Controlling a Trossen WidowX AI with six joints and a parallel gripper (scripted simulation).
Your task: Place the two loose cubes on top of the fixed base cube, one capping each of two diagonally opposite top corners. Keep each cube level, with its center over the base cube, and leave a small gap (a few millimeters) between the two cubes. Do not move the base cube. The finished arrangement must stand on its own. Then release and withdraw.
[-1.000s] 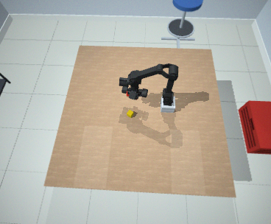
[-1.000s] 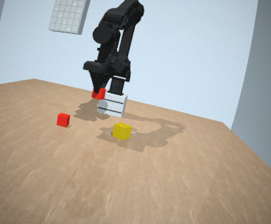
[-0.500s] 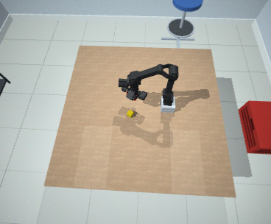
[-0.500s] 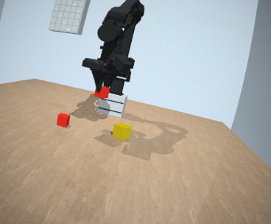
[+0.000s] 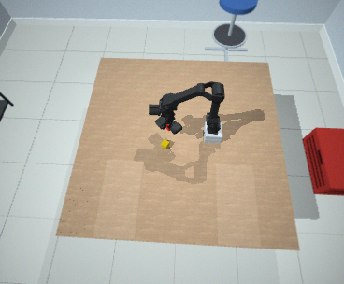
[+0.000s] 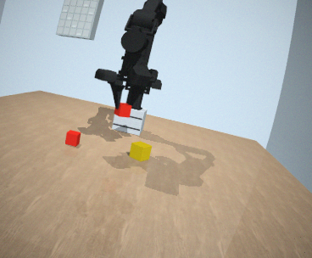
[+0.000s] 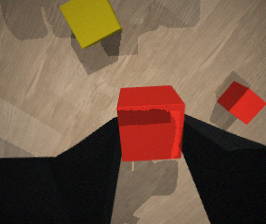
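My gripper tip is now 2 cm short of the yellow cube, 8 cm to the right of it and 10 cm above it.
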